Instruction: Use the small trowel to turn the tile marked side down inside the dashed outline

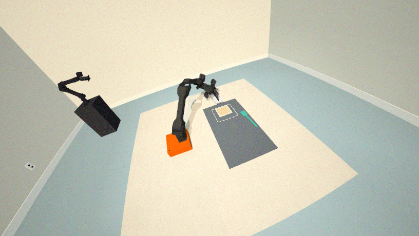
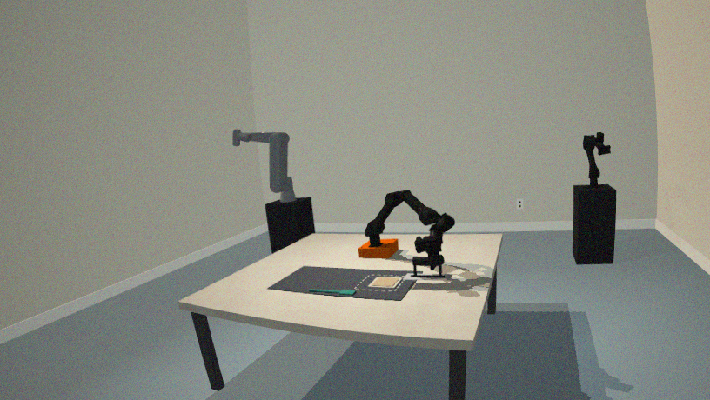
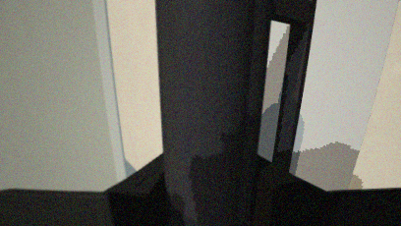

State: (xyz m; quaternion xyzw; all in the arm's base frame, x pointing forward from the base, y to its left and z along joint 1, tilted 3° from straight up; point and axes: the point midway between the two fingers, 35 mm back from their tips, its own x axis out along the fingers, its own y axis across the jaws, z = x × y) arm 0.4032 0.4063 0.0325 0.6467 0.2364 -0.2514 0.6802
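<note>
Now: gripper tip 39 cm to the left of the teal bar, 11 cm short of it and 8 cm above it. From my gripper tip the other things lie so: small trowel: 2 cm behind, 1 cm below; grey mat: 41 cm to the right, 11 cm below, 3 cm behind; tile: 22 cm to the right, 8 cm below, 3 cm behind.
</note>
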